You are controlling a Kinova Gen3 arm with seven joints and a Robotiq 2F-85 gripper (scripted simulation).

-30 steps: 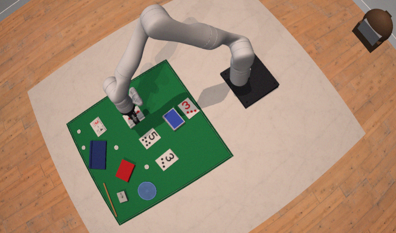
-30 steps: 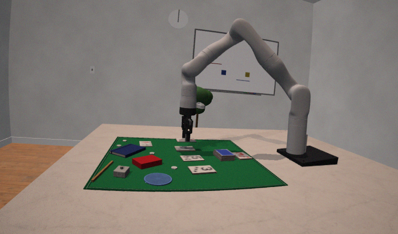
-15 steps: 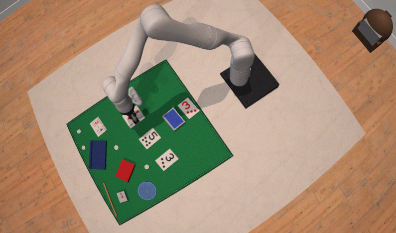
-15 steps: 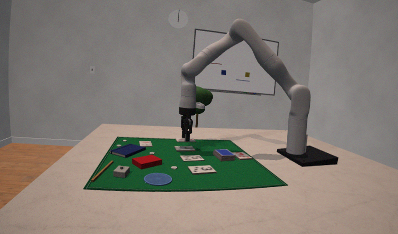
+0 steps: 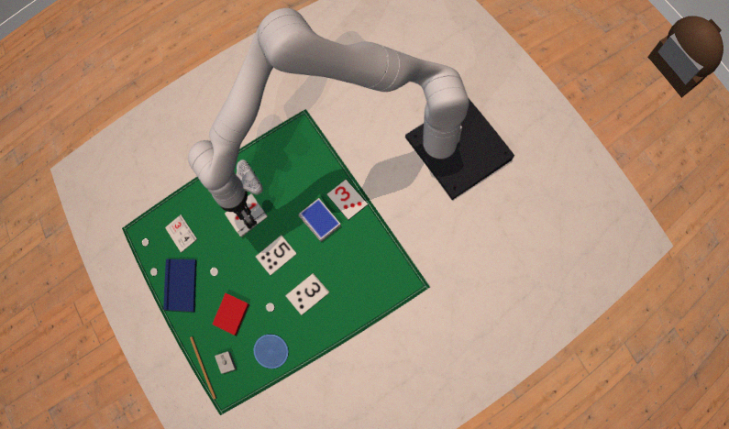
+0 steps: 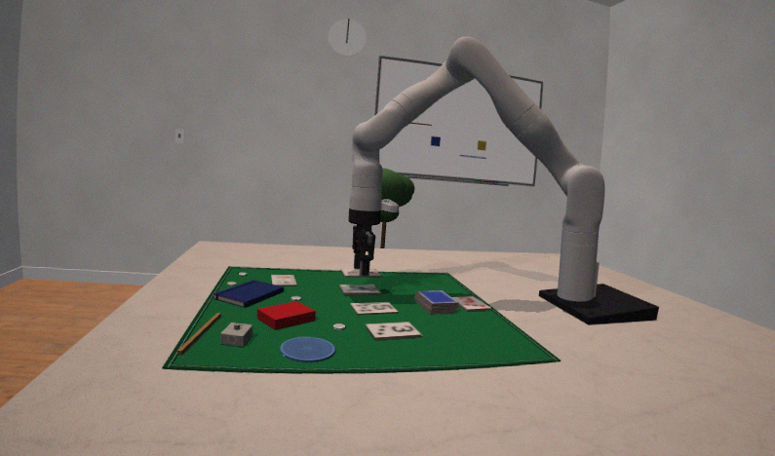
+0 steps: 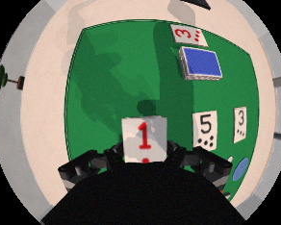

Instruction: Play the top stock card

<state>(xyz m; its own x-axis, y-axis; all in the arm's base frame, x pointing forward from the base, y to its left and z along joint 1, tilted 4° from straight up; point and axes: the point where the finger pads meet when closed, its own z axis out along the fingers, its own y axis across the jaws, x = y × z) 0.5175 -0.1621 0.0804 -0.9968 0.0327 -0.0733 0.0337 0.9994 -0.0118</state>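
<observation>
The green mat is 110 mm to the left of my hand, 70 mm below it and 40 mm ahead of it. Also, from my hand: book 260 mm ahead, 50 mm below, 30 mm to the left; red box 190 mm ahead, 180 mm to the left, 50 mm below; card 10 mm below.
</observation>
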